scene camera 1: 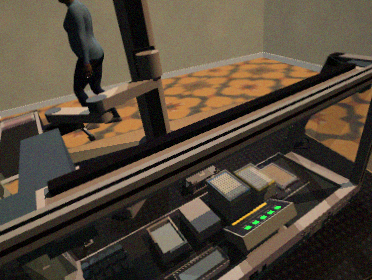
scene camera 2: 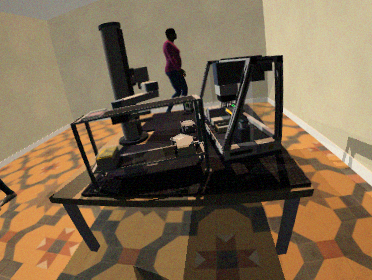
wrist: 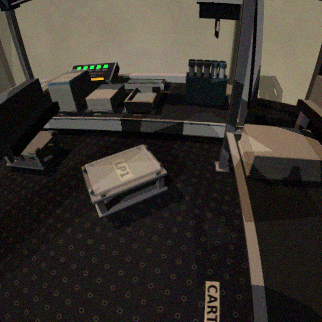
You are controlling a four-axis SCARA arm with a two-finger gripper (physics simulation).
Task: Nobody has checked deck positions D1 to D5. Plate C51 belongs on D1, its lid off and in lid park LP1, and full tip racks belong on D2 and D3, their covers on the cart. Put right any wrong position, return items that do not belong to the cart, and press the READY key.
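Frame: origin at the arm's base, x ahead, y left, z up, level; millimetres.
Seen in the pictures: gripper, fingertip midpoint: (scene camera 1: 73, 146) (scene camera 2: 151, 114) (wrist: 178, 83); arm's base at its link origin: (scene camera 2: 134, 139).
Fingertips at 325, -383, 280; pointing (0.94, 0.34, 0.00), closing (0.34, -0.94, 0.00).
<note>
Offsets run from my fingertips to a thing's top centre, as dx, dy, dz. "pt": to the spot under its first point.
My gripper (wrist: 178, 83) is open and empty, its dark fingers at the left and right of the wrist view. The lid park LP1 @[pt +105, +136, -209] (wrist: 122, 172) stands below and ahead of it with a bare, labelled top. On the deck, a tall tip rack (scene camera 1: 228, 185) (wrist: 67, 92) stands beside a yellow-rimmed rack (scene camera 1: 255, 176) and a tan-topped item (scene camera 1: 279, 172). A plain pale block @[+377, +359, -173] (scene camera 1: 200, 217) (wrist: 104, 98) and a shallow framed tray @[+403, +238, -184] (scene camera 1: 167, 236) (wrist: 142, 99) stand nearby. The key panel (scene camera 1: 262, 220) (wrist: 95, 72) shows several green lights and a yellow bar. Plate and position labels are unreadable.
A tube rack @[pt +459, +57, -171] (wrist: 206, 89) stands on the deck's right side. The wrist view shows a pale box @[+179, -121, -125] (wrist: 280, 147) on the cart and an upright post @[pt +238, -33, -39] (wrist: 242, 65). On the cart in scene camera 2 are a yellow-topped rack @[-200, -215, -96] (scene camera 2: 107, 159) and a pale item @[pt +178, -129, -125] (scene camera 2: 184, 142).
</note>
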